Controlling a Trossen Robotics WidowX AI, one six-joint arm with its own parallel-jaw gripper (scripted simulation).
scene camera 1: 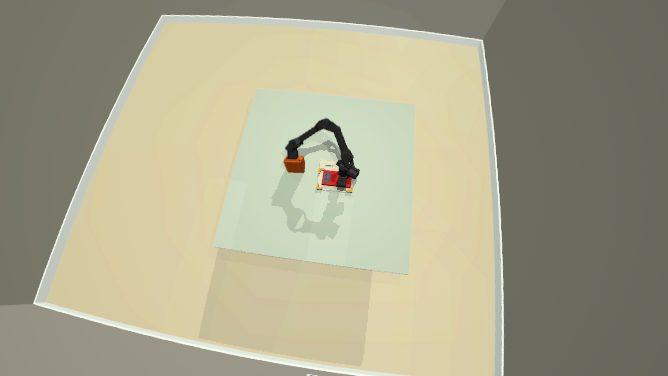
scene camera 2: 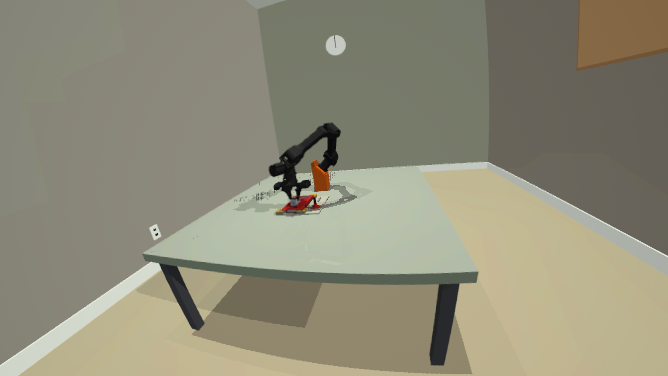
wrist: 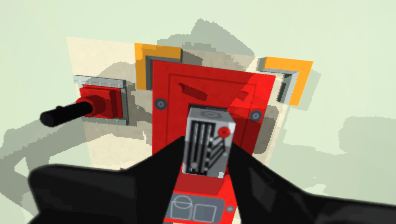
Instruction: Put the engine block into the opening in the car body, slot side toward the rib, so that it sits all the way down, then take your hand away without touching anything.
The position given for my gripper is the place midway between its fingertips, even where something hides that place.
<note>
My gripper (wrist: 206, 143) carries an engine block (wrist: 209, 133). Further things: a car body (wrist: 177, 87).
</note>
